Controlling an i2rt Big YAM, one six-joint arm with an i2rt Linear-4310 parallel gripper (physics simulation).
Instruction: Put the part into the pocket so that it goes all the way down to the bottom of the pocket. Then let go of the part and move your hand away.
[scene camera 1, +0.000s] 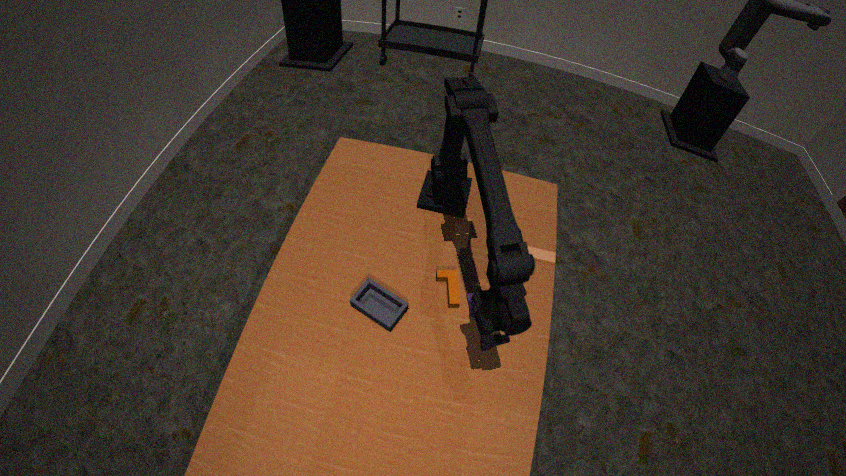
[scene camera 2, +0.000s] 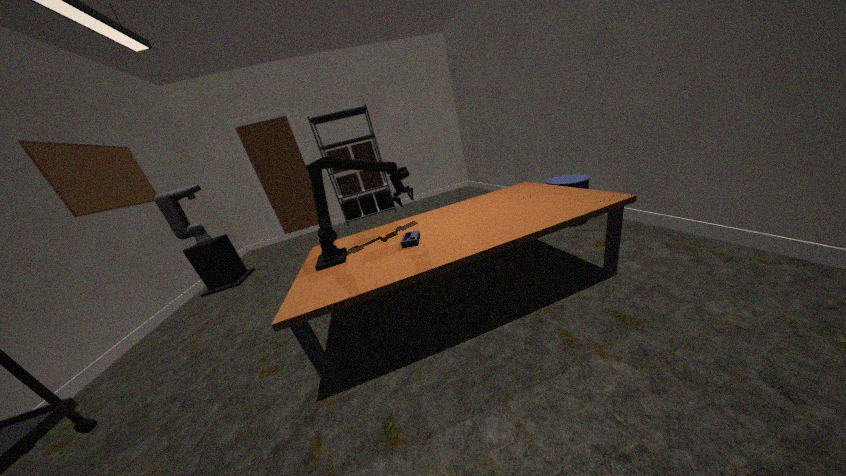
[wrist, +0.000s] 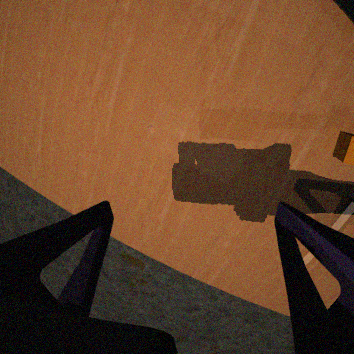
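The orange L-shaped part lies flat on the table; in the wrist view an end of the part shows at the right edge. The dark blue-grey block with the rectangular pocket sits to the left of the part in scene camera 1, apart from it. The pocket is empty, and it does not show in the wrist view. My gripper is open and empty. It hangs above the table, to the right of the part in scene camera 1.
The wooden table has an edge to the right of my gripper in scene camera 1. The arm's shadow falls beside the part. A wheeled cart and another robot on a pedestal stand off the table.
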